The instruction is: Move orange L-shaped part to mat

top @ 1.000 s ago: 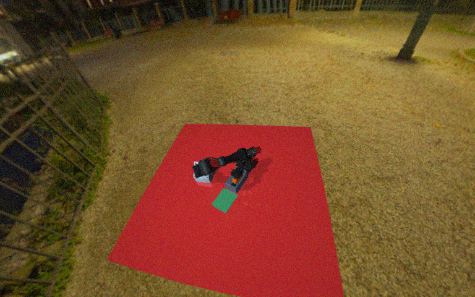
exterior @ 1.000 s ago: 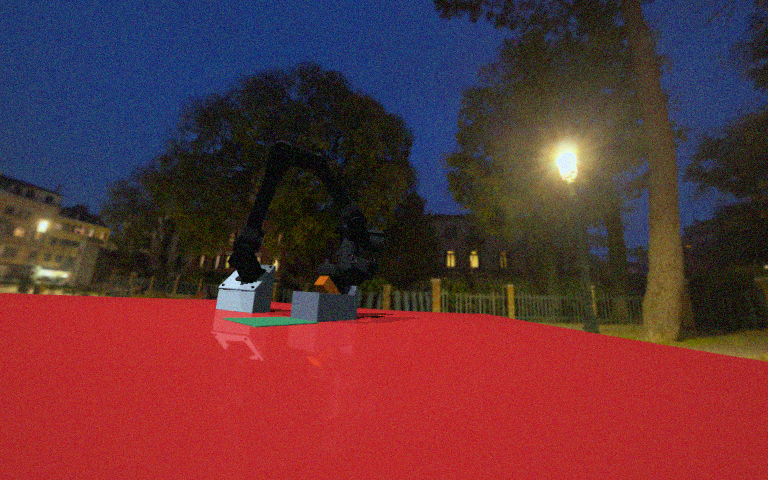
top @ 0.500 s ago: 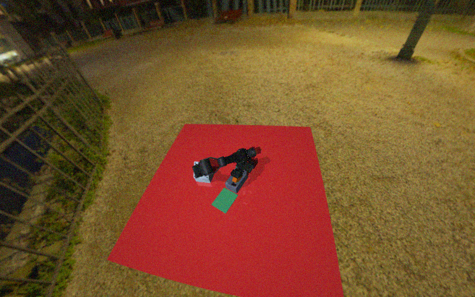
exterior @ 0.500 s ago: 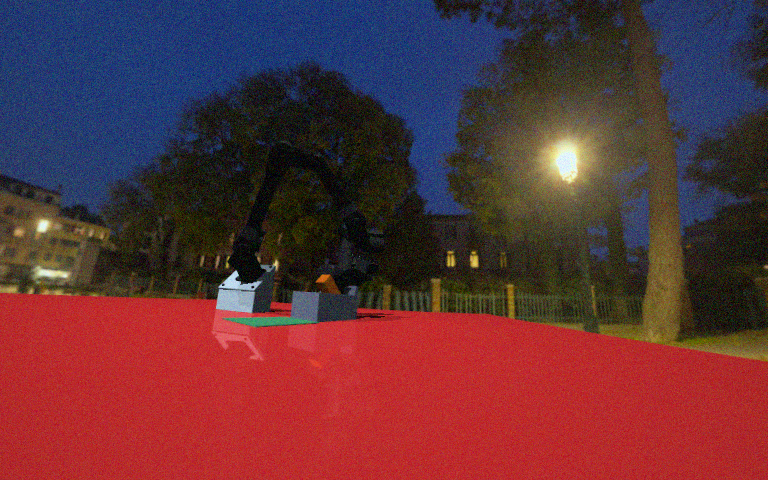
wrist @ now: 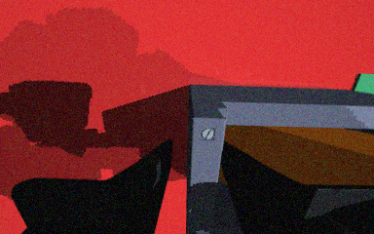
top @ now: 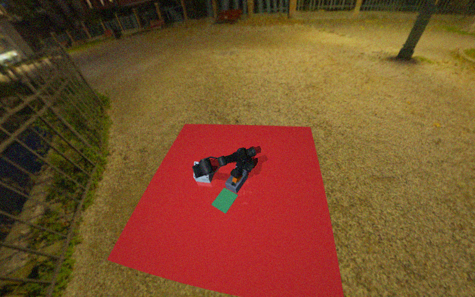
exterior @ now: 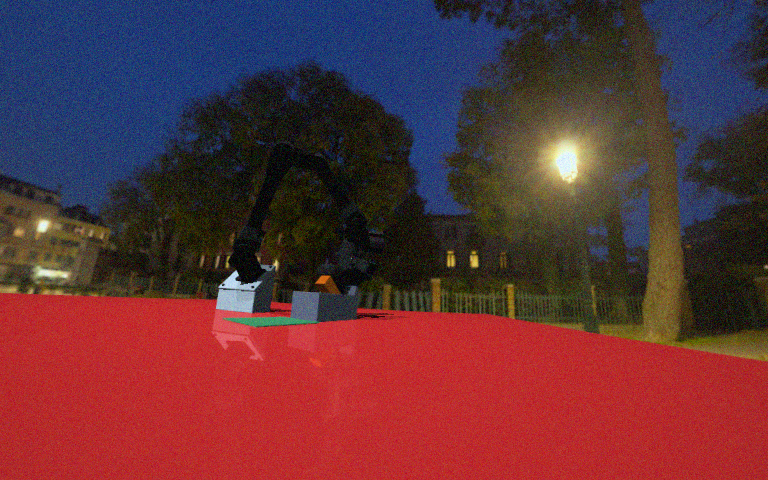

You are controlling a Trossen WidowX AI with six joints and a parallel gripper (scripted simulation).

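The orange L-shaped part lies 50 mm to the right of my gripper tip, 20 mm behind it and 10 mm above it. Also, from my gripper tip: green mat 210 mm to the right, 70 mm behind, 50 mm below.
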